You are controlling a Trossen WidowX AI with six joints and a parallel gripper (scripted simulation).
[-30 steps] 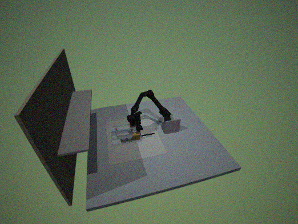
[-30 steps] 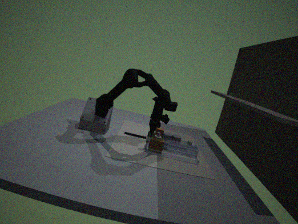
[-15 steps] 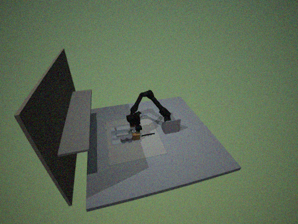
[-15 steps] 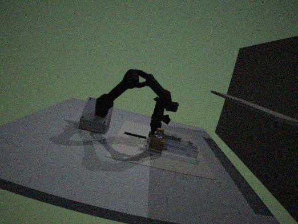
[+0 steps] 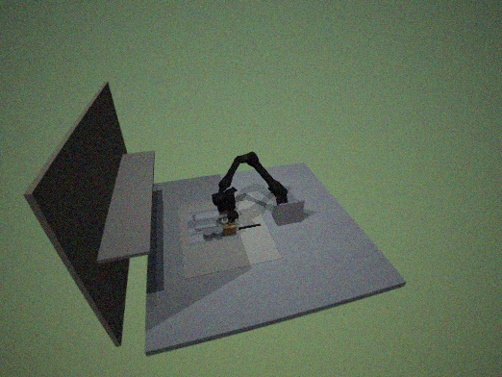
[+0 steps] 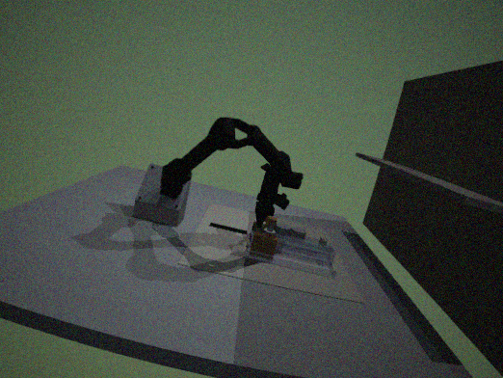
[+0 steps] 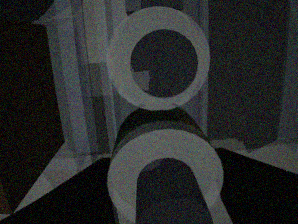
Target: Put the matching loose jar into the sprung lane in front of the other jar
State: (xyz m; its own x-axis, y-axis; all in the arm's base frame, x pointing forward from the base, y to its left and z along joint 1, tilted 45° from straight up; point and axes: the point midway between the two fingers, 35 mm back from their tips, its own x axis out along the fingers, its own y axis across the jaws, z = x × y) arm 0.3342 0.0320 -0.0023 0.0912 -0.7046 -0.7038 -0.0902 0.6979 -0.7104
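Right now the thin black bar is 11 cm behind my gripper tip, 5 cm below it and 3 cm to the left of it. Also, from my gripper tip: lane rack 16 cm ahead, 4 cm below, 1 cm to the right; then grey shelf 51 cm ahead, 31 cm above, 8 cm to the left.
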